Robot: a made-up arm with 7 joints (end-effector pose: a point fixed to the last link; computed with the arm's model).
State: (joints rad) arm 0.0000 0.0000 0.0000 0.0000 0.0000 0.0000 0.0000
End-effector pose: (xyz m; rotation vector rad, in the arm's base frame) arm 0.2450 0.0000 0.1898 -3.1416 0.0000 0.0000
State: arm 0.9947 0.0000 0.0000 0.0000 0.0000 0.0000 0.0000
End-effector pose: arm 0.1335 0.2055 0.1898 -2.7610 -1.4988 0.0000
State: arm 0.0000 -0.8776 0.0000 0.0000 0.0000 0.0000 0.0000
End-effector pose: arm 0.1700 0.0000 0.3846 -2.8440 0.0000 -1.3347
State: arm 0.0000 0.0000 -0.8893 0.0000 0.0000 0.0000 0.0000
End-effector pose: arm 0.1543 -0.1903 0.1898 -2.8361 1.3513 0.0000
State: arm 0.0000 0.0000 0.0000 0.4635 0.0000 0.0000 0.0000
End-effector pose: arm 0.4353 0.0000 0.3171 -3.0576 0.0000 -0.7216
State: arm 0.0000 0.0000 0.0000 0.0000 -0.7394 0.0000 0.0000
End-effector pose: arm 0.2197 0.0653 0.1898 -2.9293 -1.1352 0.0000
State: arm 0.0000 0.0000 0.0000 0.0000 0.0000 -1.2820 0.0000
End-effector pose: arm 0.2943 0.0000 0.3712 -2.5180 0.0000 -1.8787
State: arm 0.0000 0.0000 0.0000 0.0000 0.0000 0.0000 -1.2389
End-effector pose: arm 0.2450 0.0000 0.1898 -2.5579 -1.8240 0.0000
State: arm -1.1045 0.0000 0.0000 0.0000 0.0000 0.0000 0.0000
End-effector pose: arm 0.1102 -0.2188 0.1898 -2.6746 1.6481 0.0000
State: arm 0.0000 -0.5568 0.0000 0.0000 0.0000 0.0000 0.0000
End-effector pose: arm 0.2172 0.0000 0.3219 -3.0206 0.0000 -0.8634
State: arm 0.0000 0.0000 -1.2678 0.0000 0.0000 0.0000 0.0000
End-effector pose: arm 0.0731 -0.2338 0.1898 -2.5313 1.8607 0.0000
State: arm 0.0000 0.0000 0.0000 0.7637 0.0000 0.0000 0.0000
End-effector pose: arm 0.5194 0.0000 0.4402 -2.9153 0.0000 -1.1707
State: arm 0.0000 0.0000 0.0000 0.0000 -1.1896 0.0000 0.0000
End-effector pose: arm 0.1841 0.0899 0.1898 -2.6021 -1.7604 0.0000
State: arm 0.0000 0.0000 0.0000 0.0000 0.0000 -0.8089 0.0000
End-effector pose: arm 0.3045 0.0000 0.2982 -2.8881 0.0000 -1.2363
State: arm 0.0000 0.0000 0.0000 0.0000 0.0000 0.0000 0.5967
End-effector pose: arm 0.2450 0.0000 0.1898 -3.0028 0.9234 0.0000
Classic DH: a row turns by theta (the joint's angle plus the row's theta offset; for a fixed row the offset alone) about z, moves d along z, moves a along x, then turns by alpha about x. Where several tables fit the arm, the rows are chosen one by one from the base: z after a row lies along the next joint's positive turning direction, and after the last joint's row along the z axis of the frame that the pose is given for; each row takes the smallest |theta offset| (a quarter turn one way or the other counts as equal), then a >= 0, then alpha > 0; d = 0 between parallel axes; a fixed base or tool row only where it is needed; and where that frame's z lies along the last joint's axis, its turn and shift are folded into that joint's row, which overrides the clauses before.
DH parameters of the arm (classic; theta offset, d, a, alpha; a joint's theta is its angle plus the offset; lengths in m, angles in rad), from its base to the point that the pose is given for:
joint 1: 0 0.2073 0 -1.5708
joint 2: 0 0 0 1.5708
joint 3: 0 0.4494 0.0704 1.5708
joint 4: 0 0 0.0777 1.5708
joint 5: 0 0.3432 0 1.5708
joint 6: 0 0 0.0969 -1.5708
joint 7: 0 0.1237 0 0

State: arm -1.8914 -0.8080 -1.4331 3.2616 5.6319 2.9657 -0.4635
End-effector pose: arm 0.1073 0.5338 0.6375 -0.6407 -2.5508 0.9580
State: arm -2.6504 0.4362 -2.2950 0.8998 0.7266 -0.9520 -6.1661
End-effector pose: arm 0.0287 0.3233 0.7240 -1.1664 -0.1571 -1.6177
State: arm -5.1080 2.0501 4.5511 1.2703 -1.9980 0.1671 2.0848
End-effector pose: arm 0.6293 0.0852 0.0630 0.8888 0.8231 0.6371
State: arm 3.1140 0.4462 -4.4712 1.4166 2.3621 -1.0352 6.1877
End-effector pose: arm -0.1825 -0.3946 0.5321 1.5178 2.4268 -0.8495
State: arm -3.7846 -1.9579 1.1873 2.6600 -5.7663 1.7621 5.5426
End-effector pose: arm 0.4220 -0.6978 -0.0484 1.7958 -0.3364 -1.6730
